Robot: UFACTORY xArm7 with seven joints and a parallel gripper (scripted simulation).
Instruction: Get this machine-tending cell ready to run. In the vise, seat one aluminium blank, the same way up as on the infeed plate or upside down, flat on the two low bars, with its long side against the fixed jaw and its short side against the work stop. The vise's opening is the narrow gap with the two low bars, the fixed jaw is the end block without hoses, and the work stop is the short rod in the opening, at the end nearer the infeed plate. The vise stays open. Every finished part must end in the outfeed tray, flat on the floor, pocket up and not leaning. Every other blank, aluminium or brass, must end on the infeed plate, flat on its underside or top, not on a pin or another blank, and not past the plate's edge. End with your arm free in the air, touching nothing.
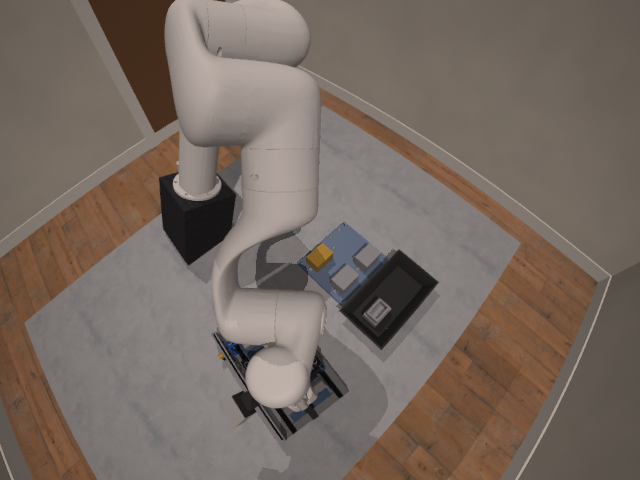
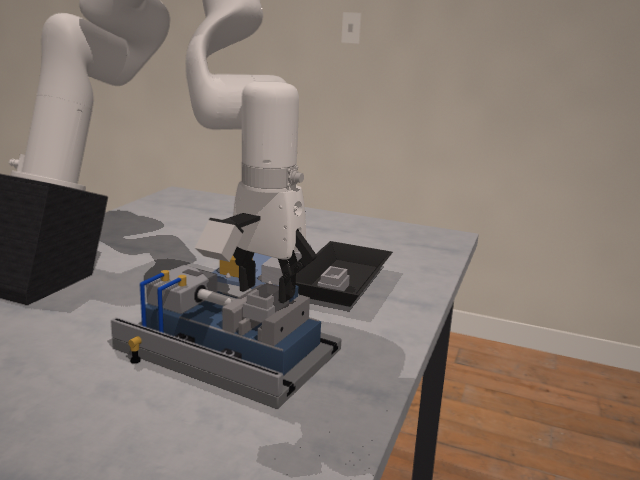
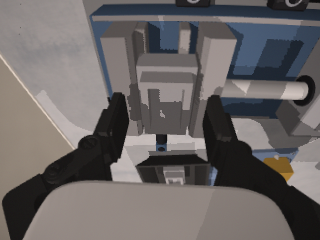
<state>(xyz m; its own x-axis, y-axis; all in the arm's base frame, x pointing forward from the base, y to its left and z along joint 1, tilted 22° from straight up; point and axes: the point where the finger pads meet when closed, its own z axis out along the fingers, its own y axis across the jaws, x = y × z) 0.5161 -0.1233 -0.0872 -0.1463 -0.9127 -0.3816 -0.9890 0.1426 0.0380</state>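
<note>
Now: hand 80 mm past the piston rod, 10 mm to the right of it and 50 mm above it. Also, from my hand: grey rail 80 mm behind, 80 mm to the right, 90 mm below; then vise bed 60 mm behind, 10 mm to the left, 90 mm below; then brass blank 190 mm behind, 280 mm to the left, 100 mm below.
</note>
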